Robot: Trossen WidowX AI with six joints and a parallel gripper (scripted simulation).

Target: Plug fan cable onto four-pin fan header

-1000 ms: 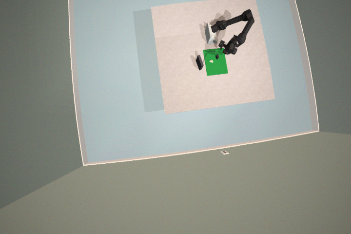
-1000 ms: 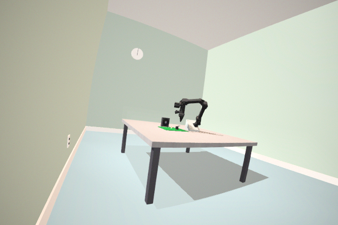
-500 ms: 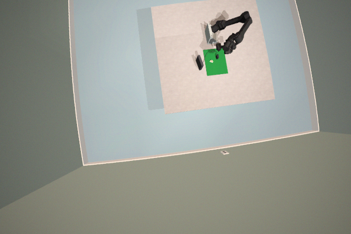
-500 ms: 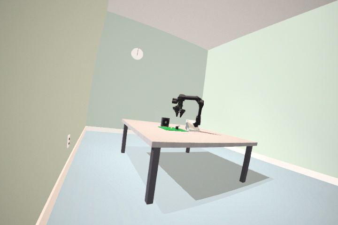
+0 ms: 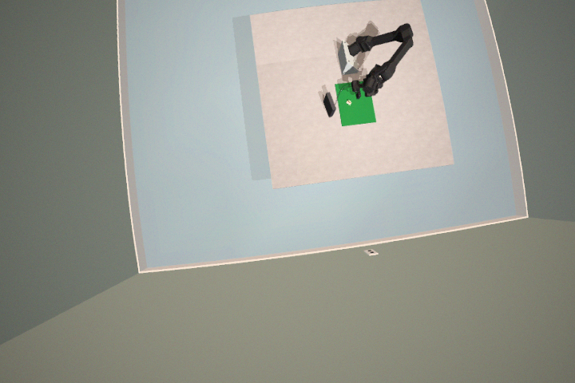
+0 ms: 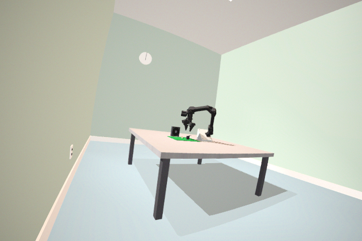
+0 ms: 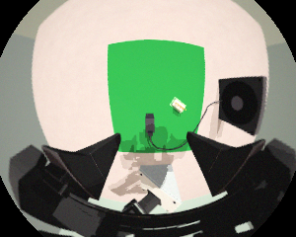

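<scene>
The dark plug is 10 mm behind my gripper tip, 10 mm to the left of it and 80 mm below it. The rest, counted from my gripper tip: black fan (20 mm ahead, 210 mm to the right, 40 mm below); then green board (30 mm ahead, 20 mm to the right, 110 mm below); then pale fan header (20 mm ahead, 70 mm to the right, 100 mm below).
</scene>
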